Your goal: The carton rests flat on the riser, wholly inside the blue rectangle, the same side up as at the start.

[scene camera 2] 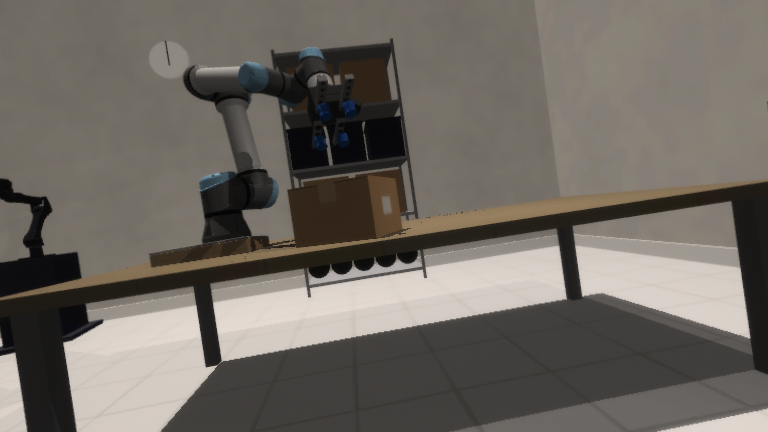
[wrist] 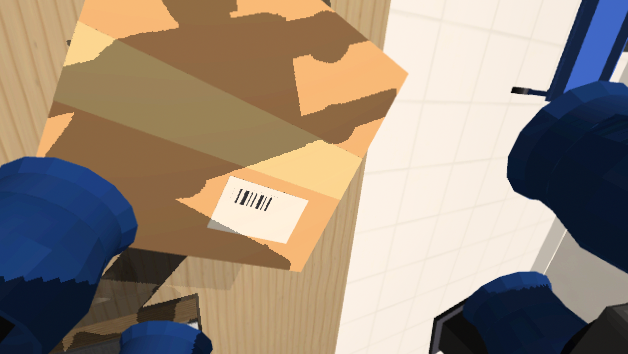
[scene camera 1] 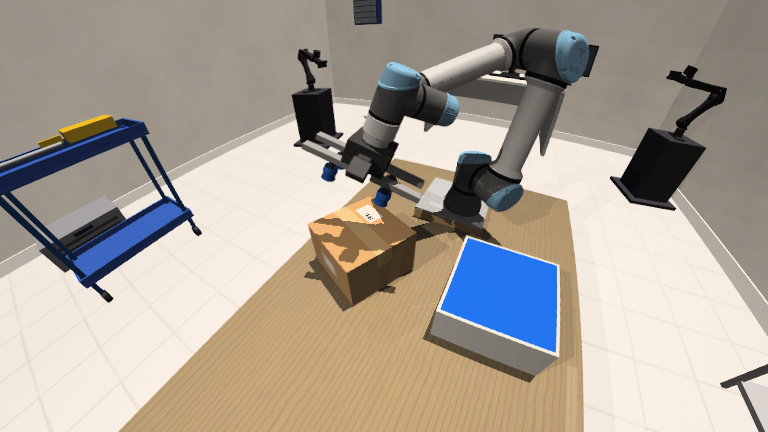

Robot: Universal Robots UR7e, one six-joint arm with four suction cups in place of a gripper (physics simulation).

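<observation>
A brown carton [scene camera 1: 375, 236] [scene camera 2: 338, 217] [wrist: 210, 100] rests flat on the wooden table [scene camera 1: 300, 354] [scene camera 2: 537, 209]. Its top has a tape band and a white barcode label [scene camera 1: 368, 212] [wrist: 260, 212] near one corner. My gripper [scene camera 1: 354, 184] [scene camera 2: 333, 125] has four blue suction cups and holds nothing. It is tilted above the carton's label end, with a gap between the cups and the top; some cups hang out past the carton. The white riser [scene camera 1: 488, 339] stands on the table, right of the carton in scene camera 1, with the blue rectangle [scene camera 1: 504, 290] on top. The riser does not show in scene camera 2.
The arm's base [scene camera 1: 462, 206] [scene camera 2: 222, 228] stands on a block behind the carton and riser. A blue cart [scene camera 1: 131, 236] [wrist: 585, 55] stands on the floor beyond the table's left edge. A shelf rack [scene camera 2: 375, 164] stands behind the table.
</observation>
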